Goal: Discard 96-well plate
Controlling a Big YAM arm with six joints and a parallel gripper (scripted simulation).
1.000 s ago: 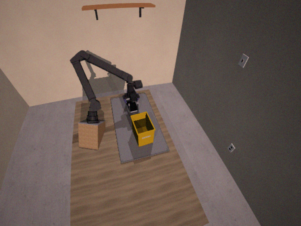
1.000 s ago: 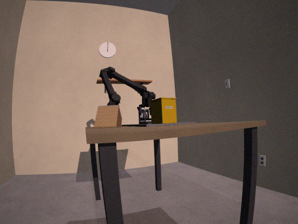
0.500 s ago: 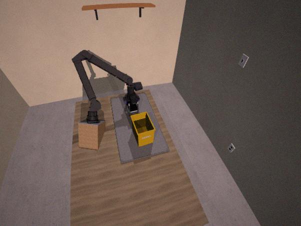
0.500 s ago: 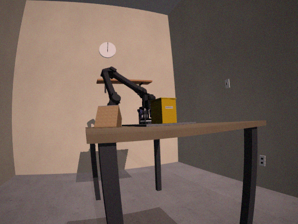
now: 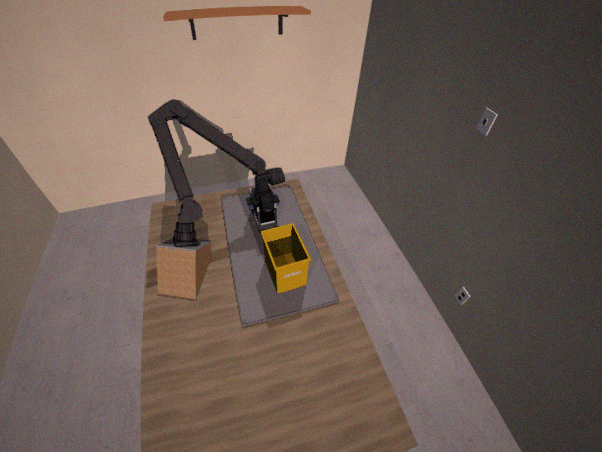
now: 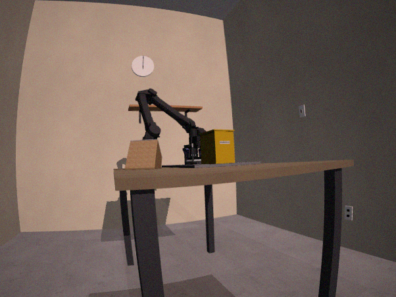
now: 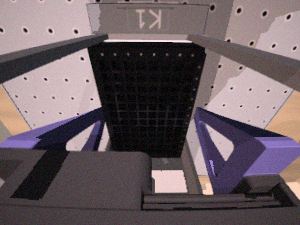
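Right now the black 96-well plate is right at my hand. From my hand the other things lie so: yellow plastics bin W1 (320 mm to the right, 50 mm above).
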